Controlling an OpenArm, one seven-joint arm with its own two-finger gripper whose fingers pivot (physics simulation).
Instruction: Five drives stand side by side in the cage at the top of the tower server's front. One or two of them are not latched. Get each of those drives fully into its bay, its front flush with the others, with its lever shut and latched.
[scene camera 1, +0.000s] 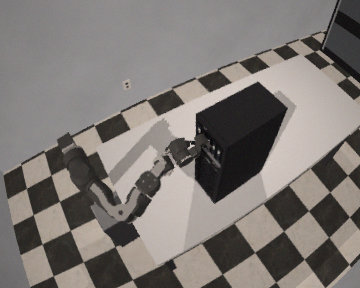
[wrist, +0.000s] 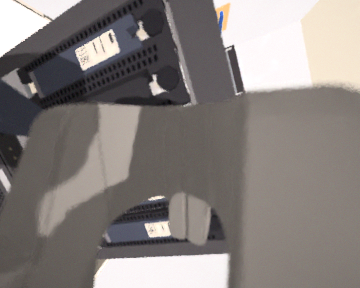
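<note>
The black tower server (scene camera 1: 250, 142) (wrist: 200, 55) stands upright, with the drive cage in its upper front. In the wrist view an end drive (wrist: 55, 75) has its blue lever lying flat along its front. The drive beside it shows its round black knob and pale catch (wrist: 160, 84); a dark blue piece, apparently its lever, stands out at the left edge (wrist: 12, 107), partly hidden. The far end drive (wrist: 125, 231) shows below, its lever flat. My gripper (scene camera 1: 205, 142) (wrist: 193, 170) is shut and empty, at the cage front; its body hides the middle drives. Whether the fingertips touch anything is unclear.
The arm (scene camera 1: 147, 183) reaches to the server from the left. The server stands on a white surface (scene camera 1: 165, 235) over a checkered floor (scene camera 1: 227, 250). A dark cabinet (scene camera 1: 345, 37) stands at the far right. A wall socket (scene camera 1: 127, 84) is behind.
</note>
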